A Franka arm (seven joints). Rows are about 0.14 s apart.
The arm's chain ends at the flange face. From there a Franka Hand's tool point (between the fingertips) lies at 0.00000 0.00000 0.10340 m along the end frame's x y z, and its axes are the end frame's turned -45 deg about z.
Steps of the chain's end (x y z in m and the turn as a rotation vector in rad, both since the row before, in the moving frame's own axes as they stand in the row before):
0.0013 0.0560 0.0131 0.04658 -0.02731 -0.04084
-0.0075 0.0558 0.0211 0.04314 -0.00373 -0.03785
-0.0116 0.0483 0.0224 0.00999 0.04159 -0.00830
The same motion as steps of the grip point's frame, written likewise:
-0.0374 0.0351 0.0129 0.05225 0.01363 -0.04084
-0.0419 0.0307 0.0210 0.03314 0.02787 -0.03785
-0.0386 0.0282 0.0223 -0.02234 0.03647 -0.00830

